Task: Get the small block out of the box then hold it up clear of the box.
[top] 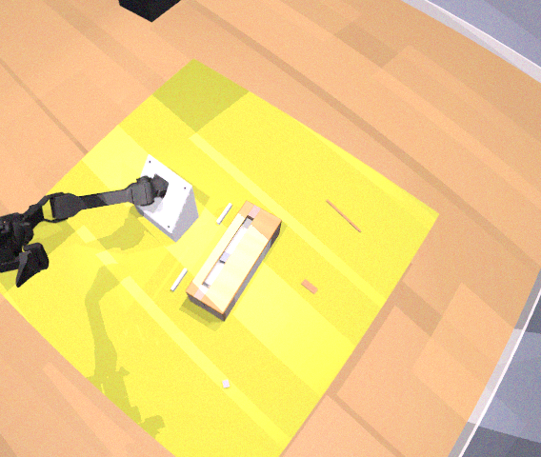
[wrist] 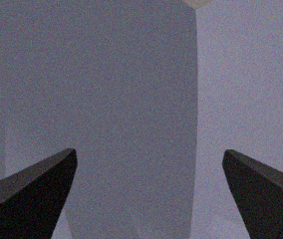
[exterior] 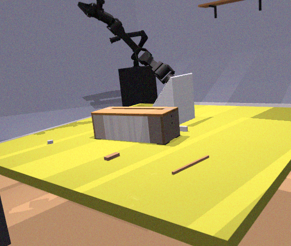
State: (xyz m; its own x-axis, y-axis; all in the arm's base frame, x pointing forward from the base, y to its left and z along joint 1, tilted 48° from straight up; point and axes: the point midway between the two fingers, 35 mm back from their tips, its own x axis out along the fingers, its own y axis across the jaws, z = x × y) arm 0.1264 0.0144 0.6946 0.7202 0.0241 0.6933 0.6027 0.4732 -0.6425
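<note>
The box lies 630 mm below my gripper tip, 500 mm to the left of it and 160 mm ahead of it. The rest, counted from my gripper tip: thin brown stick (910 mm to the left, 690 mm below, 410 mm ahead); brown block (680 mm below, 600 mm to the left, 460 mm ahead).
</note>
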